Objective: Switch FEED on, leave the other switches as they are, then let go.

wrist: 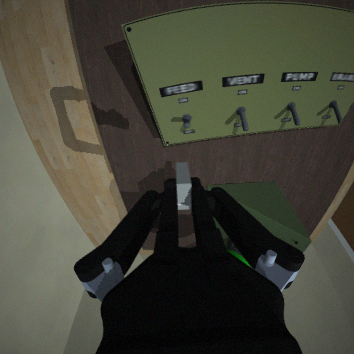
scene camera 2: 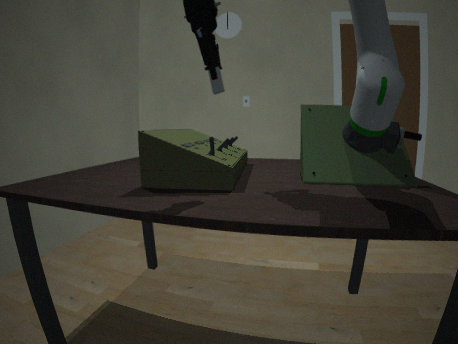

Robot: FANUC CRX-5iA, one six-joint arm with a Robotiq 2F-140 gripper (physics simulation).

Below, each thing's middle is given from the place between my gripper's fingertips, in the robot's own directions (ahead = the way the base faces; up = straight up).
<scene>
The green switch console (scene camera 2: 176, 159) lies 14 cm ahead of my hand, 16 cm to the right of it and 18 cm below it.
</scene>
